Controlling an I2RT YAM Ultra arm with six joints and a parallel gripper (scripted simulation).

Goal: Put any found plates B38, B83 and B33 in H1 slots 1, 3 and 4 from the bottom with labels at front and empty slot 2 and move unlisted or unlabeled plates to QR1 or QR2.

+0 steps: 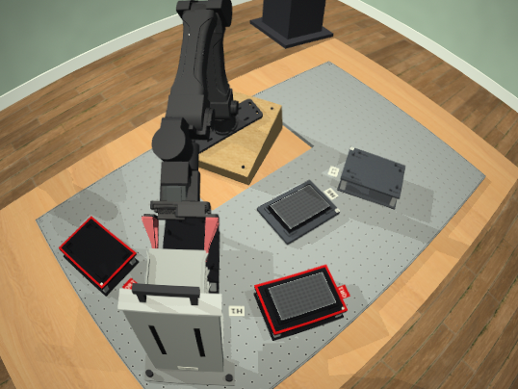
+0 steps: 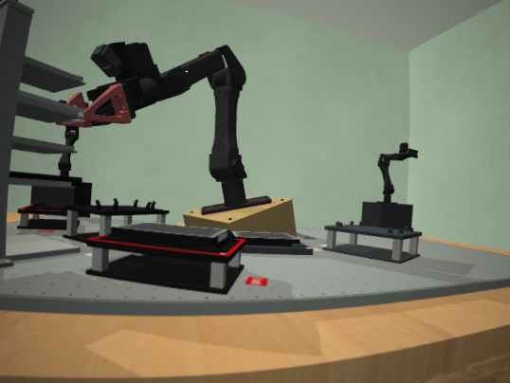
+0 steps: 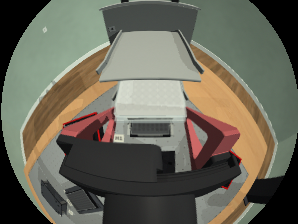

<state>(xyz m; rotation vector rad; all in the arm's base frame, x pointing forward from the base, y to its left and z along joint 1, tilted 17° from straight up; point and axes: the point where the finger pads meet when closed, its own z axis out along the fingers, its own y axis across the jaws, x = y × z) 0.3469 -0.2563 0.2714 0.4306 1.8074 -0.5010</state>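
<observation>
Now: the pale translucent plate 5 cm ahead of my hand and 3 cm to the right of it. Round my hand: plate hotel H1 (12 cm ahead, 7 cm to the right, 5 cm below); then hotel handle (12 cm ahead, 7 cm to the right, 14 cm above); then red-edged quarantine nest (21 cm behind, 13 cm to the right, 17 cm below).
</observation>
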